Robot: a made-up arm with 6 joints. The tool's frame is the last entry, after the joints. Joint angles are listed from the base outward. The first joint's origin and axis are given. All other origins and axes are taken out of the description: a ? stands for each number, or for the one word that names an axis. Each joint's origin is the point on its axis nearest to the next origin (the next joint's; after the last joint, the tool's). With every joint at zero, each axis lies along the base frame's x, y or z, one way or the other. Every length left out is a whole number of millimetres.
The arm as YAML. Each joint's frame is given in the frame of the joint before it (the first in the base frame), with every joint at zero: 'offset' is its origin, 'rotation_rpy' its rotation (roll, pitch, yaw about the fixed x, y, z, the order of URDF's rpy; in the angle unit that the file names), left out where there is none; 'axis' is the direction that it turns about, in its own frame. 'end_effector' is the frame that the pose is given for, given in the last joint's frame.
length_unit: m
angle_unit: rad
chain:
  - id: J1
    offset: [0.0, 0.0, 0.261]
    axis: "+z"
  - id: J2
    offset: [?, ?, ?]
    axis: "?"
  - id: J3
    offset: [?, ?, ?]
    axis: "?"
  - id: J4
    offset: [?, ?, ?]
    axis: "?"
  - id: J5
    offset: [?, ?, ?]
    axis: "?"
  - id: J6
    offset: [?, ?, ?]
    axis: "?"
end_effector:
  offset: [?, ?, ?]
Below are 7 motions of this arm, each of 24 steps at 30 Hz.
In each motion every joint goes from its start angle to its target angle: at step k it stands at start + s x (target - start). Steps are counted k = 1, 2, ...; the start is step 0. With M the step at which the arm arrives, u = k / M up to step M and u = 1 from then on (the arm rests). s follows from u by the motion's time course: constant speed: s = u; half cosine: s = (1 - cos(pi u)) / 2; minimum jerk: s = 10 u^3 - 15 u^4 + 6 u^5.
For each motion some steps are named. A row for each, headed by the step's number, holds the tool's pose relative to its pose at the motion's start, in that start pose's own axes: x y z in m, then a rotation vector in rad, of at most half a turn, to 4 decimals.
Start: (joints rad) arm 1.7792 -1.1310 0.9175 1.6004 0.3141 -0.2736
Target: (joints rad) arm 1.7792 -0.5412 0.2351 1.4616 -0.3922 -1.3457
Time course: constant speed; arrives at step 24
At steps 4, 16, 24:
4: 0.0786 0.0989 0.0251 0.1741 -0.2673 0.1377
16: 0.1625 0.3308 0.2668 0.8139 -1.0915 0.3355
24: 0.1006 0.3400 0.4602 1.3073 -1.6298 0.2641

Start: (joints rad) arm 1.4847 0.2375 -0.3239 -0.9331 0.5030 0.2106
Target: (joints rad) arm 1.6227 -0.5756 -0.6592 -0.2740 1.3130 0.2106
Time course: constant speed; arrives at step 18
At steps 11, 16, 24:
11: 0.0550 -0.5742 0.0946 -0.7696 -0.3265 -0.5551
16: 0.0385 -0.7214 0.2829 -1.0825 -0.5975 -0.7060
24: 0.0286 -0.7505 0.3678 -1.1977 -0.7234 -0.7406

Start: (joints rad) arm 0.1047 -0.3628 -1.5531 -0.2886 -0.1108 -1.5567
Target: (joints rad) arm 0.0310 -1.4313 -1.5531 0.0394 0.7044 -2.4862
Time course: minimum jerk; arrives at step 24
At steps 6, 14, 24:
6: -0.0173 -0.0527 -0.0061 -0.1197 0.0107 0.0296
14: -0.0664 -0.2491 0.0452 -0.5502 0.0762 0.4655
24: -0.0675 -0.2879 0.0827 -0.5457 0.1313 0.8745

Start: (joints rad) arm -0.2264 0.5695 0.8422 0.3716 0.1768 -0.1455
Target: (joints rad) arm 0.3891 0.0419 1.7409 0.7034 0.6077 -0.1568
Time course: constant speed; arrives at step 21
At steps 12, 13, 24:
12: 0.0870 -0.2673 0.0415 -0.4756 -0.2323 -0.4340
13: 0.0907 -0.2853 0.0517 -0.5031 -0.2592 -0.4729
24: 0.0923 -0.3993 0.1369 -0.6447 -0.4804 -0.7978

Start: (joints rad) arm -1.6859 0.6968 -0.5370 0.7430 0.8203 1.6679
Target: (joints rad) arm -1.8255 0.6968 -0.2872 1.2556 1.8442 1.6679
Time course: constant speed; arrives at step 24
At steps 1, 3, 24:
1: 0.0027 0.0012 0.0066 0.0575 -0.0121 -0.0158
3: 0.0077 0.0025 0.0204 0.1719 -0.0385 -0.0465
24: 0.0122 -0.0822 0.1779 1.2898 -0.4984 -0.2818

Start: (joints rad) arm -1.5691 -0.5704 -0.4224 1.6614 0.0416 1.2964
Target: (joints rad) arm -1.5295 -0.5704 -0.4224 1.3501 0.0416 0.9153
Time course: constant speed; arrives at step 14
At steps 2, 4, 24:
2: 0.0076 0.0223 0.0063 0.0159 -0.0572 0.0405
4: 0.0141 0.0452 0.0137 0.0337 -0.1145 0.0802
24: 0.0255 0.1638 0.0663 0.1527 -0.4002 0.2654

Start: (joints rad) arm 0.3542 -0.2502 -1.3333 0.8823 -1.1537 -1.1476
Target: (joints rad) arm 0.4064 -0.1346 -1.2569 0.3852 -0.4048 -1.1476
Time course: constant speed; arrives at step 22
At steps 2, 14, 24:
2: 0.0261 -0.0225 -0.0049 -0.0642 -0.0441 -0.0462
14: 0.1468 -0.1597 0.0195 -0.4171 -0.2907 -0.3712
24: 0.1833 -0.2377 0.0703 -0.6148 -0.4319 -0.6314

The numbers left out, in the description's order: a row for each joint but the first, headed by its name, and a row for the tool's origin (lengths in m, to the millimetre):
J2: xyz -0.165 -0.071 0.0, axis +x
J3: xyz 0.0 0.064 0.32, axis -z
J4: xyz -0.089 0.151 0.0, axis -x
J5: xyz 0.0 0.1 -0.335, axis -z
J6: xyz 0.135 0.029 0.0, axis +y
tool: xyz 0.085 0.0 -0.235

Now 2 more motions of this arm.
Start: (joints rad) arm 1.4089 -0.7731 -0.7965 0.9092 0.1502 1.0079
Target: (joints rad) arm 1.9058 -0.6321 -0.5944 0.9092 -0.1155 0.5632
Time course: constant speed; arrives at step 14
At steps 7, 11, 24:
7: 0.0965 -0.0030 0.0225 -0.0684 -0.3969 -0.0063
11: 0.1441 -0.0031 0.0504 -0.1119 -0.6230 0.0009
24: 0.1747 -0.0017 0.0772 -0.1468 -0.7920 0.0119

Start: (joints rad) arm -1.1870 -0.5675 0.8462 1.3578 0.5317 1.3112
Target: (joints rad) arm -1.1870 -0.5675 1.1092 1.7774 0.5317 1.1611
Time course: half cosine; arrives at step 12
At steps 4, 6, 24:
4: 0.0154 -0.0532 0.0095 -0.0238 -0.0347 -0.1215
6: 0.0234 -0.1099 0.0200 -0.0587 -0.0680 -0.2404
24: 0.0166 -0.2287 0.0468 -0.1615 -0.1302 -0.4671

